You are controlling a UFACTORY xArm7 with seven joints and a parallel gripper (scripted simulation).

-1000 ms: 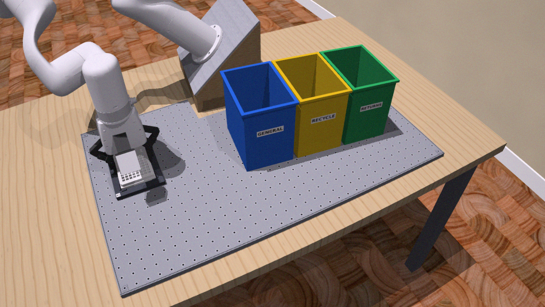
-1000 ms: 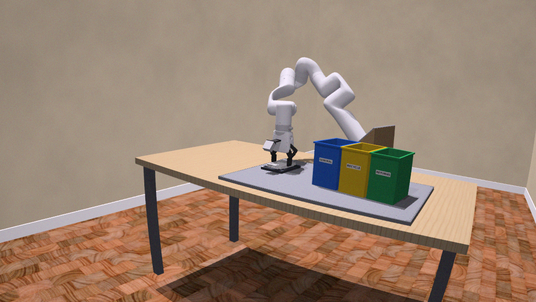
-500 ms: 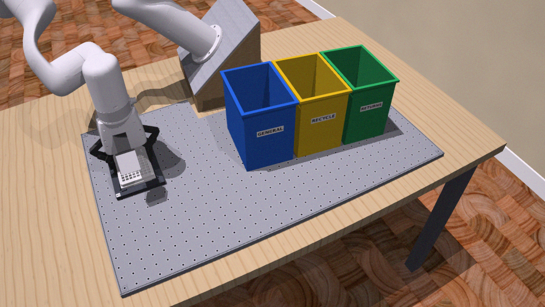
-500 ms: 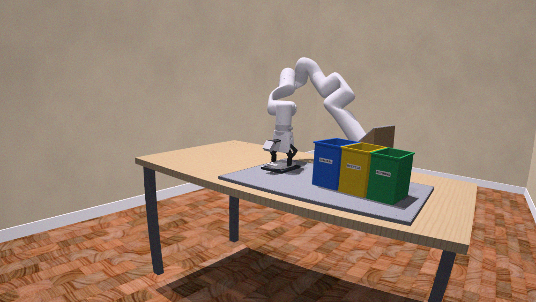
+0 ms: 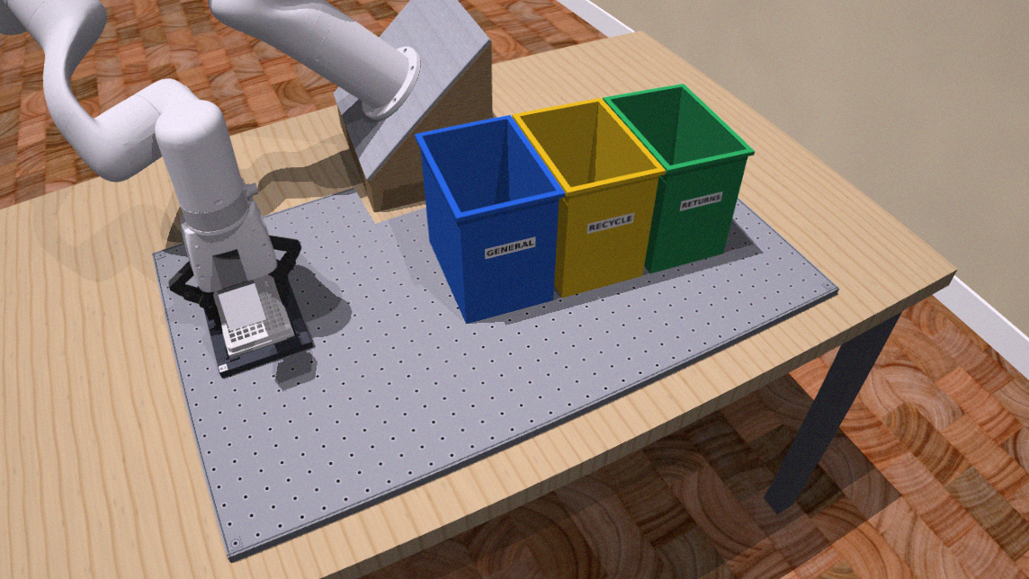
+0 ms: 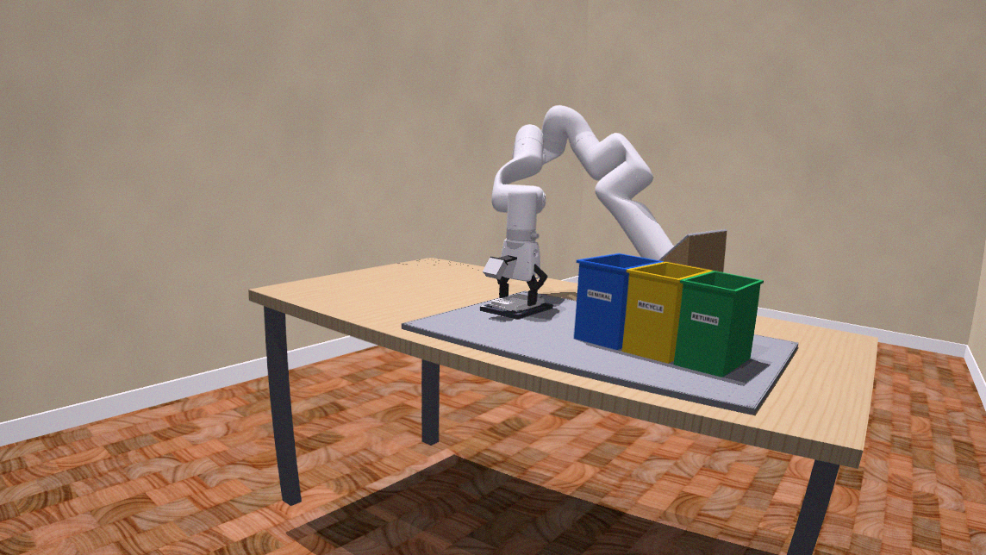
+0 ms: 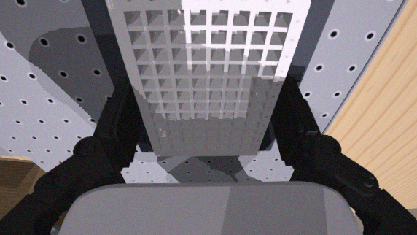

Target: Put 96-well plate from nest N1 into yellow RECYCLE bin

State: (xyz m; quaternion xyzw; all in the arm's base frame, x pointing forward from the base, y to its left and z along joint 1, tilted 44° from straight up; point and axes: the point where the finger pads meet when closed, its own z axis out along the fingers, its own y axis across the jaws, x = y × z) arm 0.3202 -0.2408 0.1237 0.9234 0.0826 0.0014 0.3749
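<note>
Now: the plate nest N1 2 cm below my hand. Round my hand: blue general bin (32 cm to the left, 6 cm above); then yellow recycle bin (1 cm behind, 45 cm to the left, 6 cm above); then white 96-well plate (1 cm below).
</note>
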